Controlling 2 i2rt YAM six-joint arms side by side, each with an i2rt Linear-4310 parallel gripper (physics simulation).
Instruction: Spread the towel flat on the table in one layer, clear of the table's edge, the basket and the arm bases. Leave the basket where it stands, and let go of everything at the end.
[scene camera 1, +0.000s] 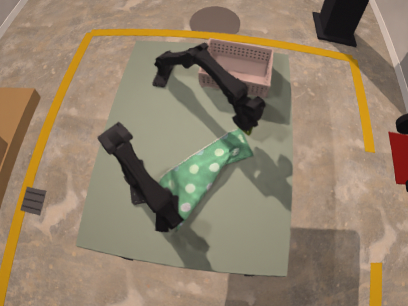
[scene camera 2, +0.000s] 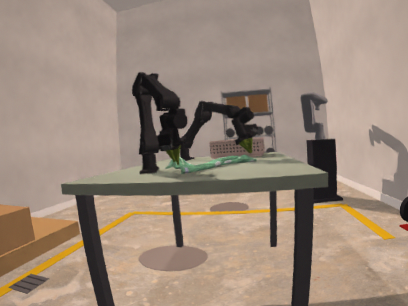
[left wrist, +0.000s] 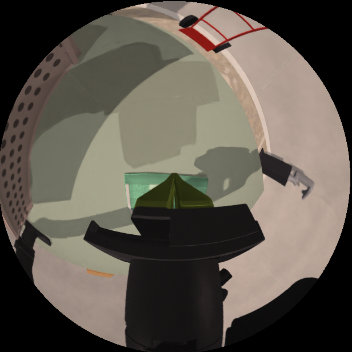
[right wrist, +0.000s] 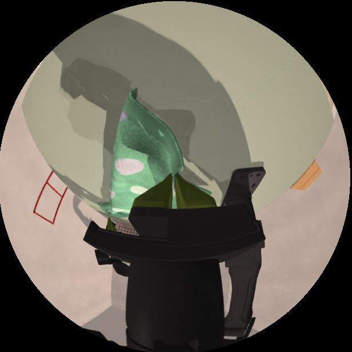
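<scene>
A green towel with pale dots (scene camera 1: 205, 167) (scene camera 2: 216, 164) (left wrist: 139, 190) (right wrist: 125, 150) lies diagonally across the middle of the table (scene camera 1: 245, 225) (scene camera 2: 200, 187), bunched and folded into a narrow strip. My right gripper (scene camera 2: 176, 161) (right wrist: 173, 176) is shut on the towel at its lower-left part in scene camera 1. The cloth rises in a fold to its fingertips. My left gripper (scene camera 1: 248, 132) (scene camera 2: 249, 150) (left wrist: 174, 176) is shut and empty, a little above the table by the towel's upper-right end. The pink basket (scene camera 1: 257, 90) (scene camera 2: 225, 149) (left wrist: 21, 117) stands upright at the top right of the table.
The left arm's base (scene camera 1: 160, 80) stands at the table's upper left and the right arm's base (scene camera 1: 137, 195) (scene camera 2: 149, 170) farther down on the left side. The left arm passes over the basket's near corner. The right arm hides part of the towel.
</scene>
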